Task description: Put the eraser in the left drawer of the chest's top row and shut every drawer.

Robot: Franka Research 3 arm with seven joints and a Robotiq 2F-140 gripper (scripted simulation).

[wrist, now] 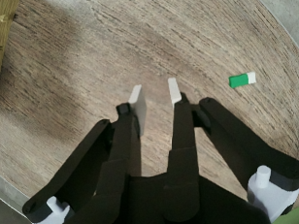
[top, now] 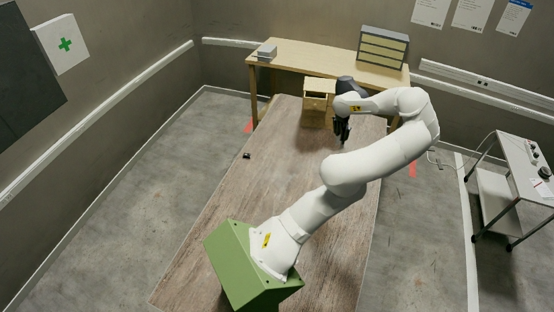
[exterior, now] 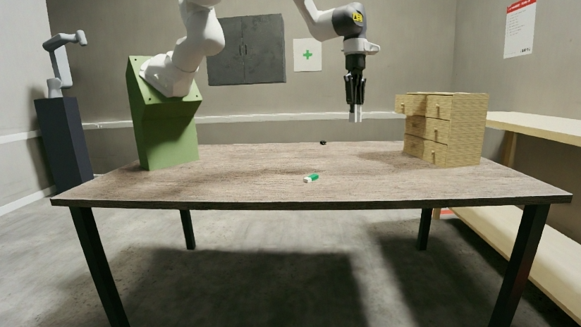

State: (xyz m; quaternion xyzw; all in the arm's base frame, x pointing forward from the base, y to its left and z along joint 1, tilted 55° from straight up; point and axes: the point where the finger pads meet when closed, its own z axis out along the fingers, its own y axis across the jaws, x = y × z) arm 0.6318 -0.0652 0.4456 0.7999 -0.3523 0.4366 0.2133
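Now: the eraser 22 cm below my hand, 21 cm behind it and 5 cm to the right of it. Also, from my hand: small black object (52 cm to the left, 22 cm below, 10 cm ahead).
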